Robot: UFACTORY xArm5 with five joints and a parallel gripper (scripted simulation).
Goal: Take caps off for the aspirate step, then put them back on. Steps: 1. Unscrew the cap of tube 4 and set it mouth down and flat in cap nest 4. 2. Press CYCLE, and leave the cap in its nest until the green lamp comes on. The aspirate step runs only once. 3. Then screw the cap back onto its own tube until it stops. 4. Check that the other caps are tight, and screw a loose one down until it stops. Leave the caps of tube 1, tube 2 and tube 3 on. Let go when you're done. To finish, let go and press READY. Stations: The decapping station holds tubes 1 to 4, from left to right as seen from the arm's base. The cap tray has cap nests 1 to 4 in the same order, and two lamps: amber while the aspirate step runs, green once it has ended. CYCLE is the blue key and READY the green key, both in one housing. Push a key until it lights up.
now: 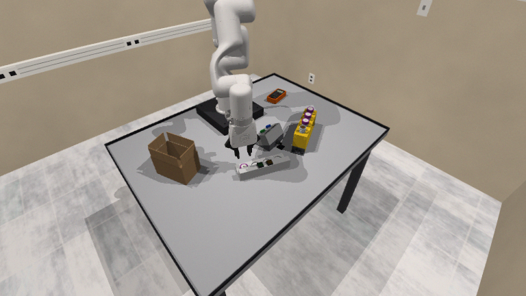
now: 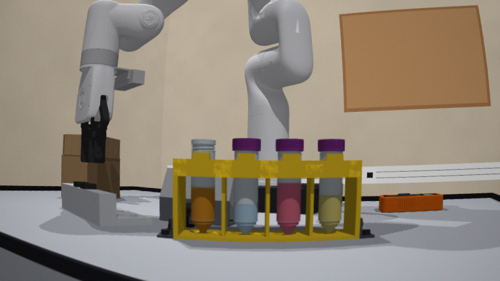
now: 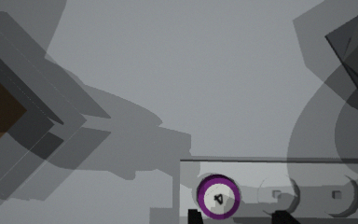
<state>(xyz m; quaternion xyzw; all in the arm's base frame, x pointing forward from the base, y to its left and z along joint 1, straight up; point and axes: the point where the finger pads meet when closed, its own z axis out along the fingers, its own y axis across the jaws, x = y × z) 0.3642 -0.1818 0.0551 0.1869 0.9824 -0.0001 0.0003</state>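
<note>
The blue cycle key is 22 cm to the left of my hand, 9 cm behind it and 4 cm below it. Round my hand: grey key housing 20 cm to the left, 7 cm behind, 5 cm below; green ready key 18 cm to the left, 8 cm behind, 4 cm below; orange meter 51 cm to the left, 32 cm behind, 9 cm below.
</note>
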